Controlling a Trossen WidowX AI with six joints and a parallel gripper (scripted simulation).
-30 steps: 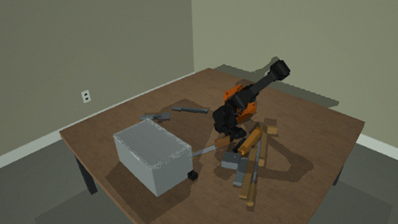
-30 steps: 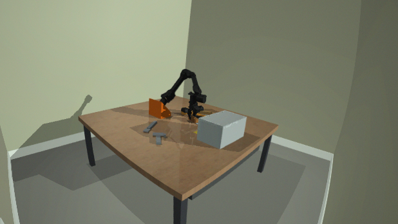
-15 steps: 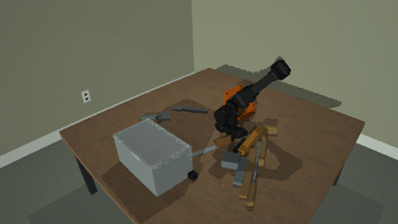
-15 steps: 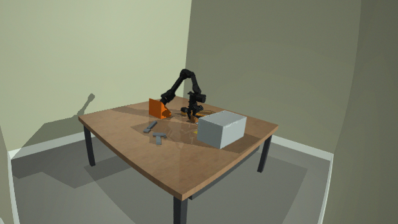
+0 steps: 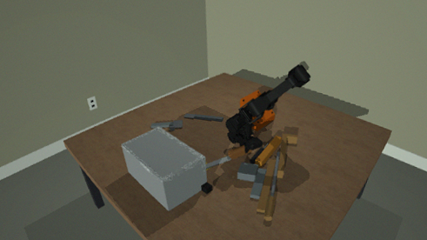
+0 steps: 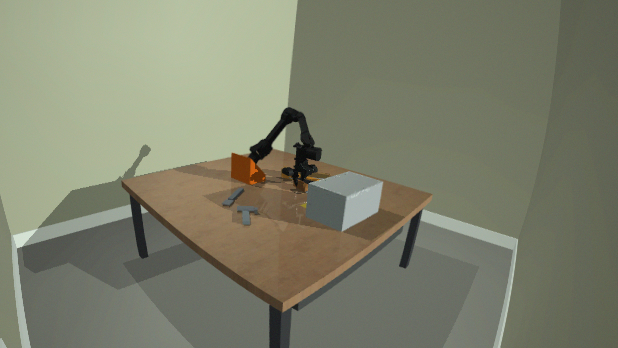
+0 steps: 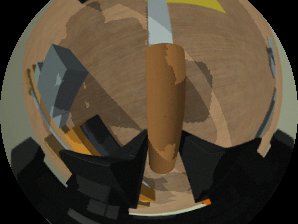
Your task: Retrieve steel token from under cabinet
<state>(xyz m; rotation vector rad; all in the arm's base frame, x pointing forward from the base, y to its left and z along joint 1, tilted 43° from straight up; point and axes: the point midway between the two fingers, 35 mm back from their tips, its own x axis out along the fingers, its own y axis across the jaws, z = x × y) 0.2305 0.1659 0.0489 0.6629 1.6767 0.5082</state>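
My gripper tip is 80 mm past the orange bar, 80 mm to the right of it and 10 mm below it. Round my gripper tip: grey block 100 mm ahead, 120 mm to the left, 10 mm above; wooden stick 80 mm ahead, 220 mm to the left; grey t-piece 140 mm ahead, 430 mm to the right.
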